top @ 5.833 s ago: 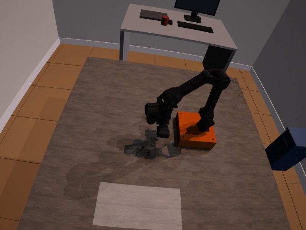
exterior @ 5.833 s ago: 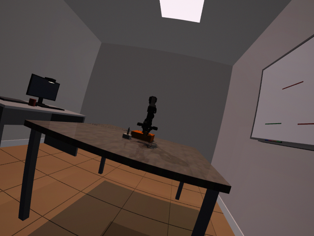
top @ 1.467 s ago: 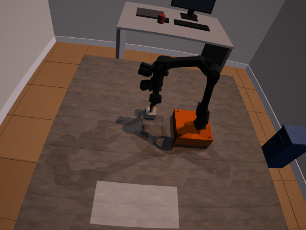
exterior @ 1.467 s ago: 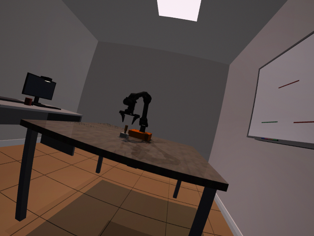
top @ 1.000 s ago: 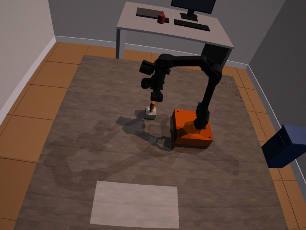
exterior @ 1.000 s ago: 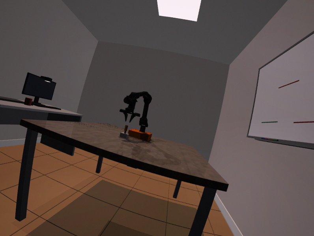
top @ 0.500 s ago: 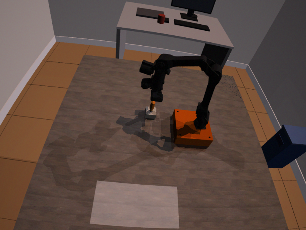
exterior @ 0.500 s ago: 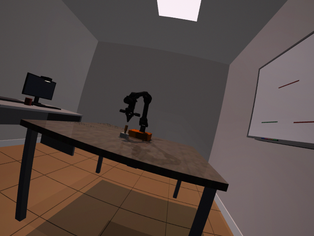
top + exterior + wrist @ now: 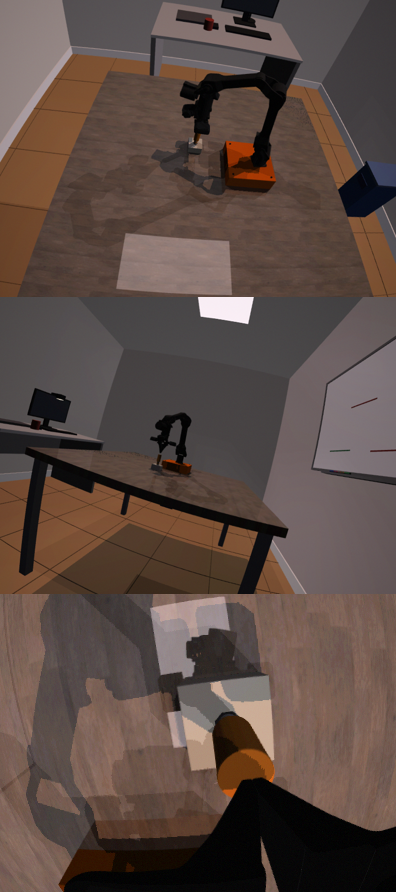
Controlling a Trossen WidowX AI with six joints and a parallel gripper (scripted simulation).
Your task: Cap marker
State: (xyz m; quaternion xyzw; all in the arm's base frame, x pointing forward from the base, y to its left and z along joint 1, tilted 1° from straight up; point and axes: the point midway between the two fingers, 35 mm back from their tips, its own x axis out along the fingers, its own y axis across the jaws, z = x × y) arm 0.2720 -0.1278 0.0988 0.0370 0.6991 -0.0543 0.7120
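The orange cap lies 4 cm below my gripper tip. Also, from my gripper tip: marker: 5 cm below; holder block: 11 cm below.
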